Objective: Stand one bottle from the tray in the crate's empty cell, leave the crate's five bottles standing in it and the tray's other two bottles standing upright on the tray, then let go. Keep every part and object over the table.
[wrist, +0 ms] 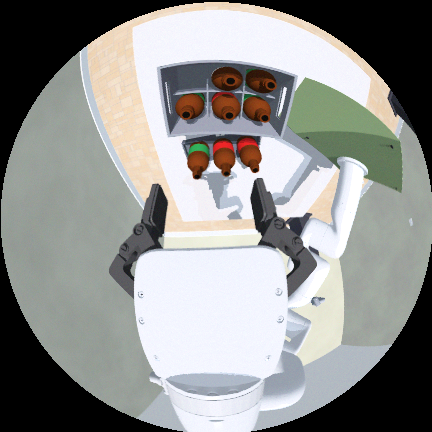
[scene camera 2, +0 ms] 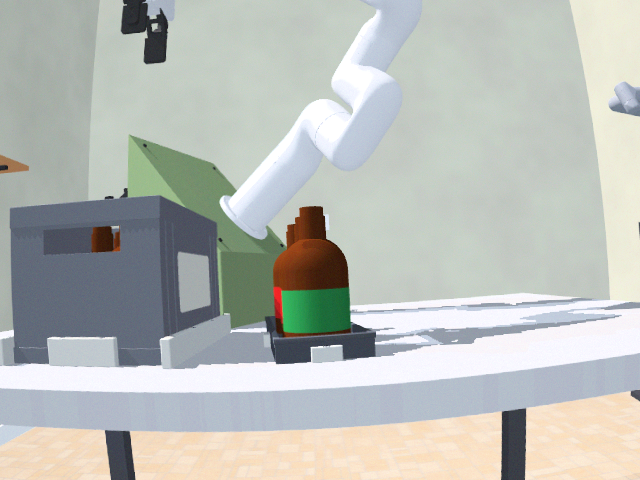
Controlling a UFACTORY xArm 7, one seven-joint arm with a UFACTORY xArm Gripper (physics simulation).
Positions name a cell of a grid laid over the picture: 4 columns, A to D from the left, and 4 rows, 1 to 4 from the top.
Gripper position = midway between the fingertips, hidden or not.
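Observation:
My gripper (scene camera 2: A1) is visible to me; the wrist view (wrist: B2) shows it also.

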